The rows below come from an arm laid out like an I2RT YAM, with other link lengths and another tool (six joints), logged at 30 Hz.
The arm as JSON. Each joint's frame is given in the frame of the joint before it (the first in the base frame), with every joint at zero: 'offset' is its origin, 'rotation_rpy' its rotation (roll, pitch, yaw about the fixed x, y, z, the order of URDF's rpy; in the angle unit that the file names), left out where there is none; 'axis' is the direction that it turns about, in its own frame. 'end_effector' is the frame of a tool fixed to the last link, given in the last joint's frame.
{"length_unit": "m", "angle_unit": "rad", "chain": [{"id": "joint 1", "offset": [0.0, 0.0, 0.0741], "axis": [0.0, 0.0, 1.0]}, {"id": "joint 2", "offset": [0.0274, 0.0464, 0.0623], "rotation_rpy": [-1.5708, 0.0, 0.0], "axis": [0.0, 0.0, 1.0]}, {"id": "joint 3", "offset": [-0.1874, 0.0, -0.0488], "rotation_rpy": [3.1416, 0.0, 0.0], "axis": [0.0, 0.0, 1.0]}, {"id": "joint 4", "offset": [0.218, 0.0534, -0.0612], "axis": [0.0, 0.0, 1.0]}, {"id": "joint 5", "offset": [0.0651, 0.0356, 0.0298], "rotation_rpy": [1.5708, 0.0, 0.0], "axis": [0.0, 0.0, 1.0]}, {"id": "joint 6", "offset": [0.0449, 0.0, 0.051], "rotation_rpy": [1.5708, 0.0, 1.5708], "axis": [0.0, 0.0, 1.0]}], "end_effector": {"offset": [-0.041, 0.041, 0.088], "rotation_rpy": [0.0, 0.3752, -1.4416]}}
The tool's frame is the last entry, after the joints.
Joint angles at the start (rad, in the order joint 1, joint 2, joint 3, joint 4, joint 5, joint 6):
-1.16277 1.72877 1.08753 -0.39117 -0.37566 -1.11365
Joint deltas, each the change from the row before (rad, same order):
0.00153 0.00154 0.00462 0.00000 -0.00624 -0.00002
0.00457 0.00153 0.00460 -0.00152 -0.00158 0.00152
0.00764 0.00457 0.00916 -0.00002 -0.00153 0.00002
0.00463 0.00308 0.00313 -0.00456 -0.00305 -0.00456
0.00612 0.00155 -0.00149 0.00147 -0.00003 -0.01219
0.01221 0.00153 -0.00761 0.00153 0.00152 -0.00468
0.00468 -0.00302 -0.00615 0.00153 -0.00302 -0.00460
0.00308 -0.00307 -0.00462 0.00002 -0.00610 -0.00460
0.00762 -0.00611 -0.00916 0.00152 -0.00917 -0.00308
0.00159 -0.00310 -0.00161 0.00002 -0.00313 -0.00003
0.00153 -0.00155 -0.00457 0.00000 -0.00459 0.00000
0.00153 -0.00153 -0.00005 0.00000 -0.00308 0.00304
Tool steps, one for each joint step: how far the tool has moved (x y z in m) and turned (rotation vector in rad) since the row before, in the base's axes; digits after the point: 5 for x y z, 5 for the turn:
0.00156 -0.00040 0.00089 -0.00071 -0.00613 0.00475
0.00174 0.00020 0.00071 -0.00007 -0.00230 0.00418
0.00300 -0.00050 0.00104 -0.00363 -0.00306 0.00842
0.00122 0.00116 -0.00022 0.00272 0.00077 0.00982
0.00101 0.00084 -0.00084 -0.00518 0.00400 0.01580
0.00186 0.00381 -0.00232 0.00379 0.00567 0.01515
0.00084 0.00192 -0.00057 0.00006 -0.00045 0.00988
0.00084 0.00171 -0.00015 0.00115 -0.00289 0.00984
0.00201 0.00350 -0.00027 0.00315 -0.00567 0.01470
0.00067 0.00065 0.00055 -0.00017 -0.00308 0.00320
0.00034 0.00168 -0.00056 0.00447 -0.00220 0.00385
0.00086 0.00053 0.00052 0.00159 -0.00375 0.00068

